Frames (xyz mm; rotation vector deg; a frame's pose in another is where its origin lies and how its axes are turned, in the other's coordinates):
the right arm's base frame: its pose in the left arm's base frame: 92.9 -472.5 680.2 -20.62 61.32 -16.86
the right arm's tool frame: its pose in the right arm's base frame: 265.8 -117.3 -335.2 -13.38 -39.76 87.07
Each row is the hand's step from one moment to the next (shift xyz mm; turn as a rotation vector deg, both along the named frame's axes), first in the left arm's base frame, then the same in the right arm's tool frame.
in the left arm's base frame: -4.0 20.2 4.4 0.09 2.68 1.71
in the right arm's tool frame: 17.1 11.7 3.9 2.18 1.46 1.80
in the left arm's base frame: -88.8 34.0 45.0 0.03 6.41 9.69
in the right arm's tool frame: -0.3 105.1 4.1 3.97 5.85 9.22
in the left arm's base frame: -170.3 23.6 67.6 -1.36 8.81 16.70
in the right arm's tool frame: -35.7 180.8 -12.5 4.37 10.58 15.08
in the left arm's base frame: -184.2 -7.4 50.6 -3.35 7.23 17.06
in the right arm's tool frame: -64.8 176.1 -36.4 2.30 11.92 14.39
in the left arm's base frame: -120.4 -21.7 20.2 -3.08 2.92 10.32
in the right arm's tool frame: -55.5 104.6 -36.7 -0.25 7.65 8.12
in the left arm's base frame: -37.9 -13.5 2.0 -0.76 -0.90 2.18
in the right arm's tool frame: -22.8 29.1 -16.0 -1.51 1.22 1.54
